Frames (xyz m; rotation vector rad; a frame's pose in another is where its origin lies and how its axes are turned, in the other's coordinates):
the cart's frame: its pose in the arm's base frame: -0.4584 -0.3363 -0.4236 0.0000 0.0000 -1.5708
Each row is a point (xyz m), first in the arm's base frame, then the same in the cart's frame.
Working: the arm's base frame: its pose in the cart's frame: -0.3363 0.4584 0.4236 0.0000 0.0000 1.5708

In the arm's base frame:
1: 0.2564 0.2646 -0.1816
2: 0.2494 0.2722 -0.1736
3: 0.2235 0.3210 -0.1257
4: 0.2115 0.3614 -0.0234
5: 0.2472 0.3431 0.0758
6: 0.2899 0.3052 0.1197
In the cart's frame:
1: -0.6009 0.7148 0.2420
2: -0.6085 0.7078 0.2500
3: -0.6573 0.6819 0.2979
4: -0.6977 0.6699 0.4002
5: -0.6794 0.7056 0.4994
6: -0.6415 0.7483 0.5433

